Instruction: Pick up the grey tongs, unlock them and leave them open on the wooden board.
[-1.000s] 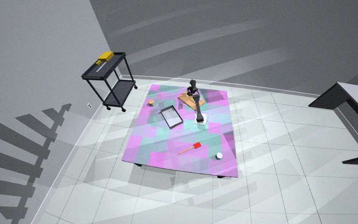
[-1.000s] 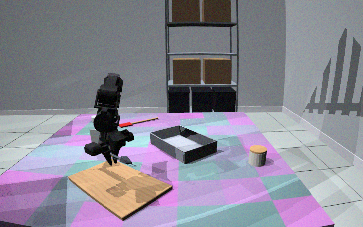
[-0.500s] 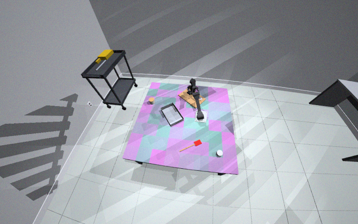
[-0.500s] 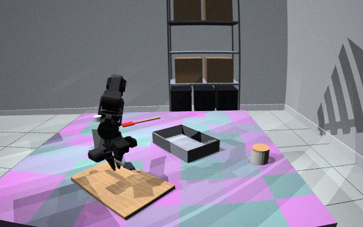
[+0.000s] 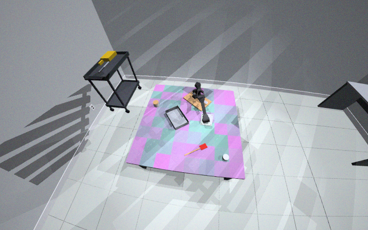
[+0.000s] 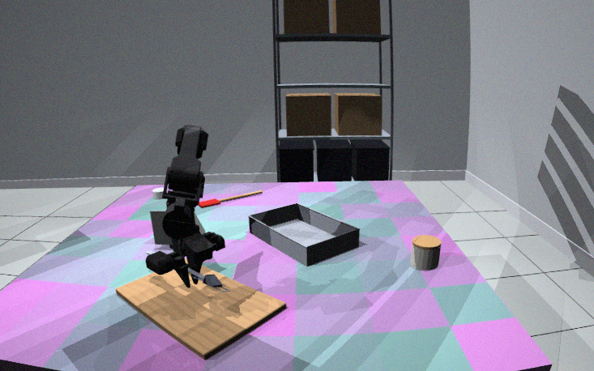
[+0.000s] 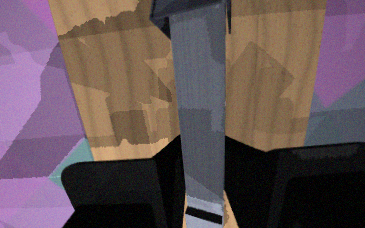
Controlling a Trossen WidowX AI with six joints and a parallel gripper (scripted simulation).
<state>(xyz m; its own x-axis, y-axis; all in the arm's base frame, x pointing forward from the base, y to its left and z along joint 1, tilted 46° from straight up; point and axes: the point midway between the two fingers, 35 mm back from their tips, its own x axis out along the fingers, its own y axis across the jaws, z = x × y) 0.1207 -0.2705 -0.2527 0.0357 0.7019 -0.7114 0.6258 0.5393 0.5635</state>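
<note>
Right now the wooden board is 40 mm below my gripper tip. Also, from my gripper tip: red spatula (50 mm behind, 750 mm to the left, 40 mm below); roasting tin (250 mm ahead, 360 mm to the left, 20 mm below); cork-lidded jar (580 mm ahead, 160 mm to the left, 10 mm below).
</note>
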